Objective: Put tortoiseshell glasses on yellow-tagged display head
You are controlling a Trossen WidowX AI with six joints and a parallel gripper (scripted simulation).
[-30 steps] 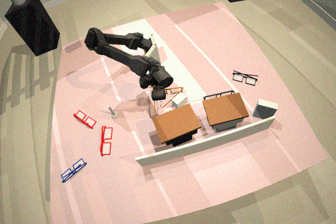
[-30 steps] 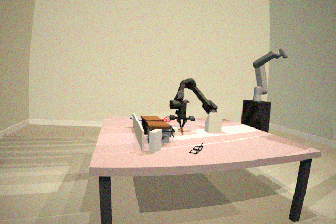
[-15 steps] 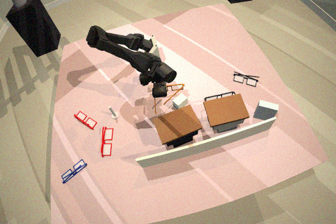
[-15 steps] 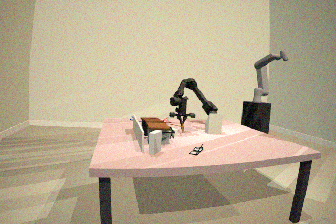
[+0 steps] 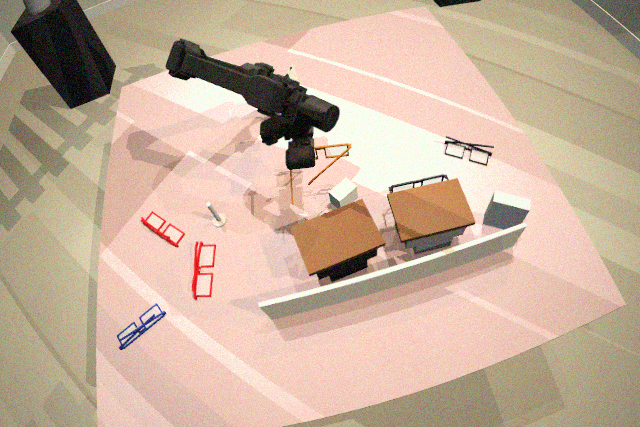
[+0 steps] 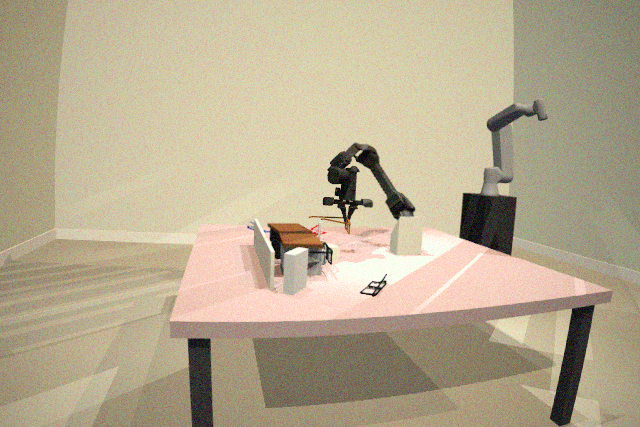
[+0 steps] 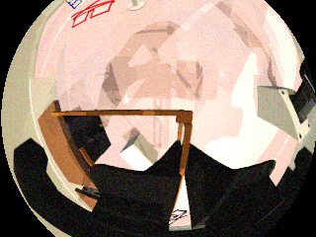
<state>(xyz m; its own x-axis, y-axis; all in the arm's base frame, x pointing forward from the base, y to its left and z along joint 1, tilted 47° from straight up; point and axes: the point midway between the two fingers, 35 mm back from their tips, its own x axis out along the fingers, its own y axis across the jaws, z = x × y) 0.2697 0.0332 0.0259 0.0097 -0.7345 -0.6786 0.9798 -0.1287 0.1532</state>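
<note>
Right now my gripper tip is 40 mm short of the white peg, 270 mm to the left of it and 90 mm above it. From my gripper tip the other things lie so: pale tag block 80 mm ahead, 70 mm to the left, 90 mm below; long white wall 330 mm ahead, 120 mm to the left, 60 mm below; grey block 270 mm ahead, 420 mm to the left, 60 mm below.
</note>
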